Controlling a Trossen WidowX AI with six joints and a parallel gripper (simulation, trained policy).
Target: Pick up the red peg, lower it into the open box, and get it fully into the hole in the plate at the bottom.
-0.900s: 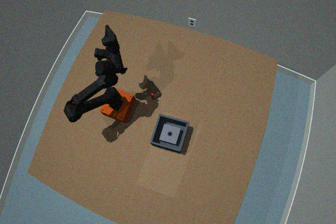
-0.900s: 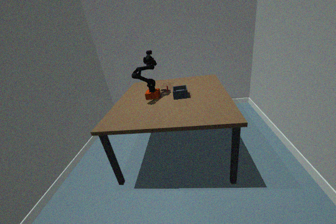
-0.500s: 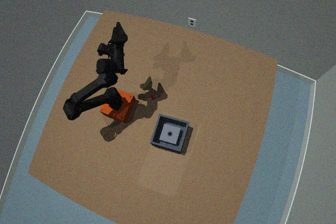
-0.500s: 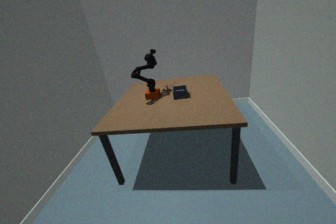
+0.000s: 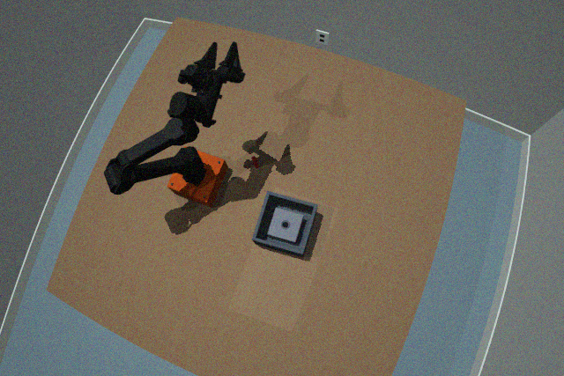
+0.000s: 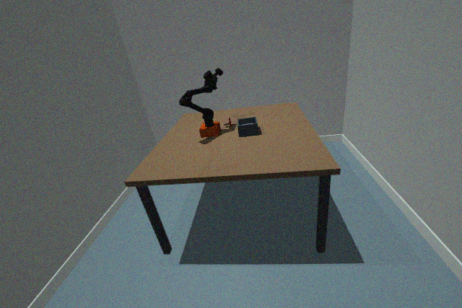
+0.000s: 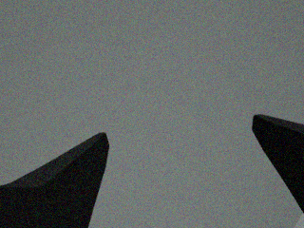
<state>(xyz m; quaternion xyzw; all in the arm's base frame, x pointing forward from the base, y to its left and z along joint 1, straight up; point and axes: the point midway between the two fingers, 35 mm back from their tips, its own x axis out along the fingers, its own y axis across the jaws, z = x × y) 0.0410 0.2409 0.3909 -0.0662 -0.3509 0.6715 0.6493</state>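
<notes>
Now: gripper tip 11 cm short of the red peg, 14 cm to the left of it and 44 cm above it. From my gripper tip the other things lie so: plate 30 cm ahead, 28 cm to the right, 43 cm below; grey box 30 cm ahead, 28 cm to the right, 45 cm below.
</notes>
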